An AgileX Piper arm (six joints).
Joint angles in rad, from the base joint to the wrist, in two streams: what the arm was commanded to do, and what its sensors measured. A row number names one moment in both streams.
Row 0, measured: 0.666 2.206 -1.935 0.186 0.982 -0.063
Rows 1 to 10, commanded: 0.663 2.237 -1.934 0.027 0.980 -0.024; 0.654 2.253 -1.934 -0.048 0.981 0.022; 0.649 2.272 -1.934 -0.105 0.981 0.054; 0.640 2.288 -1.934 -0.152 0.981 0.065; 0.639 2.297 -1.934 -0.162 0.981 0.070; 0.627 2.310 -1.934 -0.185 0.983 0.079; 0.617 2.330 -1.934 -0.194 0.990 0.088; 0.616 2.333 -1.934 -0.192 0.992 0.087; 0.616 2.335 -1.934 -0.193 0.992 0.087; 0.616 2.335 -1.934 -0.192 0.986 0.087
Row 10, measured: 0.618 2.331 -1.935 -0.189 0.991 0.079
